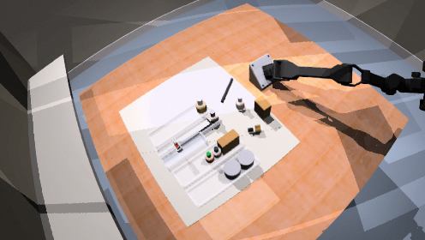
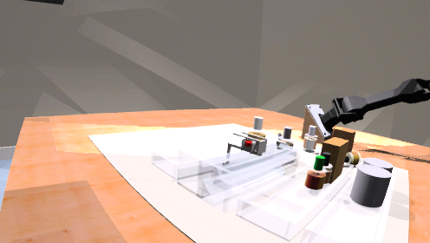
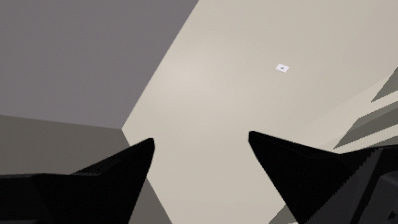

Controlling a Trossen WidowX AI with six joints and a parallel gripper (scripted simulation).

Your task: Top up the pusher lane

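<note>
Now: gripper tip 65 cm to the left of the dark rod, 57 cm short of it and 36 cm above it. Also, from my gripper tip: sprung lane 84 cm ahead, 49 cm to the right, 34 cm below; jar 58 cm ahead, 41 cm to the right, 35 cm below; brown box 70 cm ahead, 41 cm to the right, 32 cm below.
</note>
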